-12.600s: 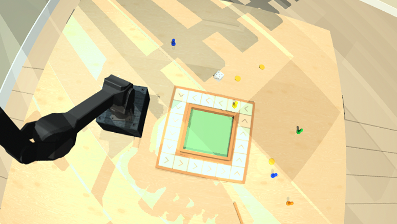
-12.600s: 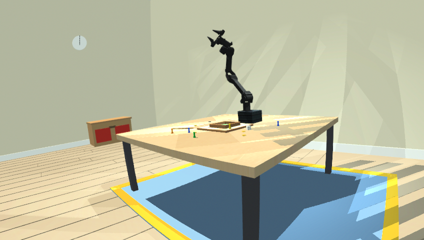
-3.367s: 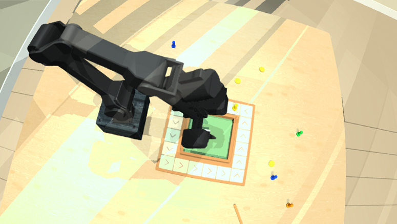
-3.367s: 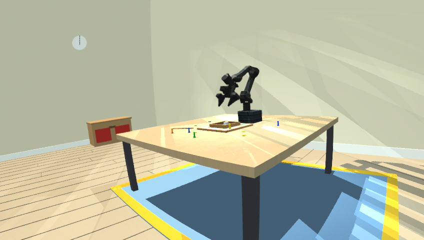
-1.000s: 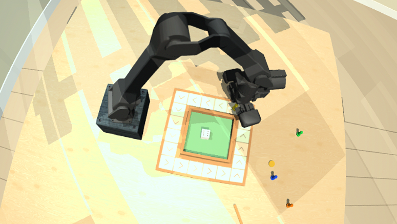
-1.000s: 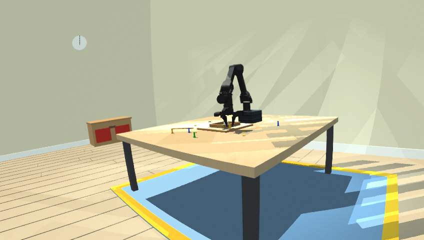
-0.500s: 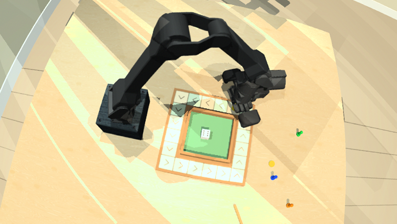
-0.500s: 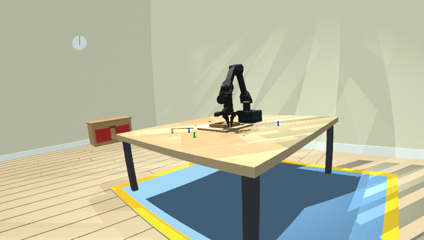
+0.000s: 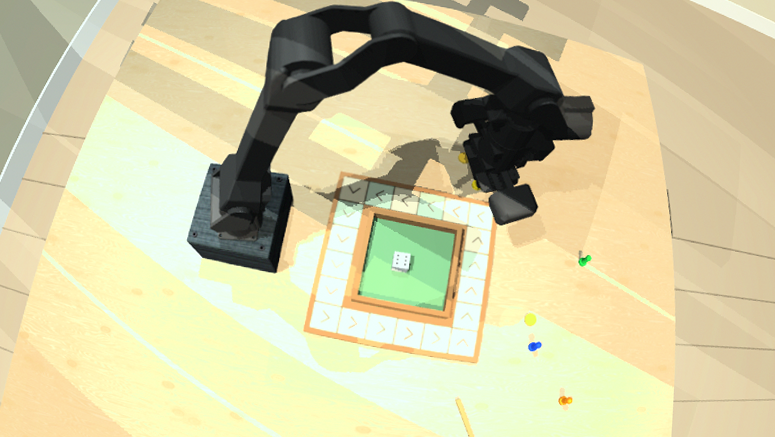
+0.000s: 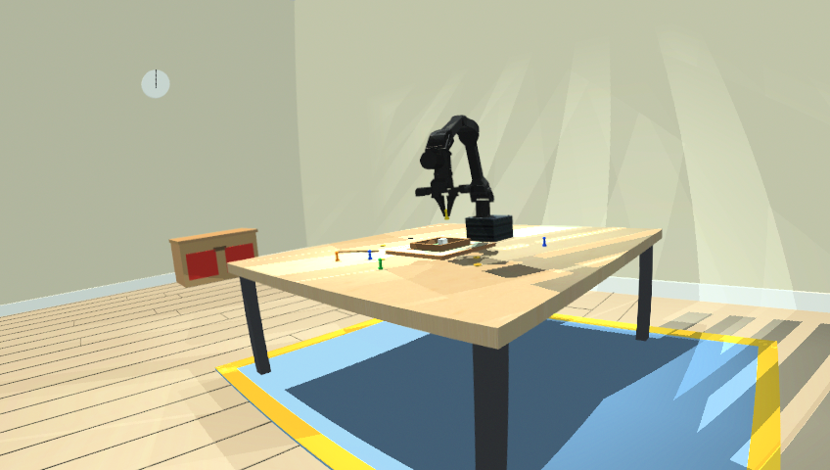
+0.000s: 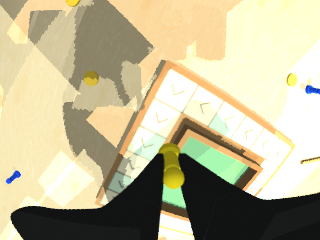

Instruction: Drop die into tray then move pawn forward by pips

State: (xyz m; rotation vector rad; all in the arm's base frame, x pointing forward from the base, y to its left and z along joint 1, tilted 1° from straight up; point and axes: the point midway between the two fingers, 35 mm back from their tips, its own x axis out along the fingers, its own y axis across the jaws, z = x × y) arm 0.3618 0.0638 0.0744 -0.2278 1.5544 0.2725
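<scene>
My gripper tip is now 110 mm past the white die, 100 mm to the left of it and 100 mm above it. Also, from my gripper tip: green dice tray: 90 mm behind, 100 mm to the right, 120 mm below; green pawn: 240 mm ahead, 80 mm to the right, 110 mm below; yellow pawn: 10 mm above.
</scene>
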